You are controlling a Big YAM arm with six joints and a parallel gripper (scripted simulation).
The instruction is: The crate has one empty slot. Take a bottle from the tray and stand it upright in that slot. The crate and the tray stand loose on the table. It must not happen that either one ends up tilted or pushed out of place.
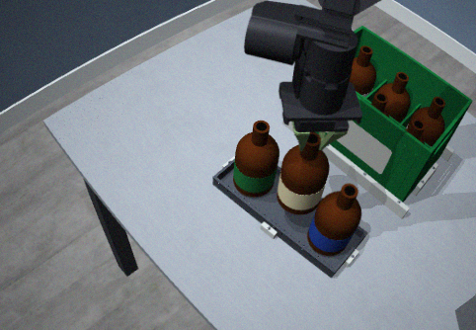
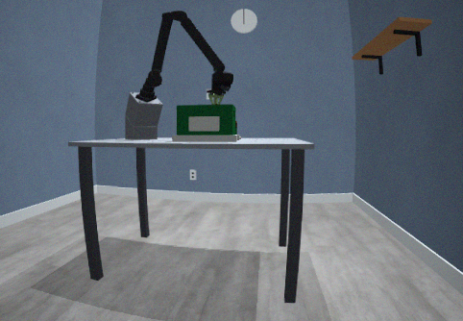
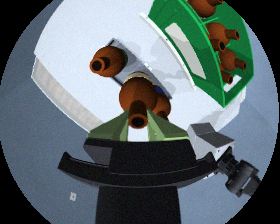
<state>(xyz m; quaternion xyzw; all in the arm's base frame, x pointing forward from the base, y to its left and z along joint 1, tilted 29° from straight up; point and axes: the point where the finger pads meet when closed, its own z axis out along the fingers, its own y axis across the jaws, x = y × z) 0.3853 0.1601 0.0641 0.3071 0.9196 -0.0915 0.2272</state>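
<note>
Right now the brown bottle is 6 cm below my hand. Round my hand: grey tray (19 cm below); crate (25 cm to the right, 12 cm below).
</note>
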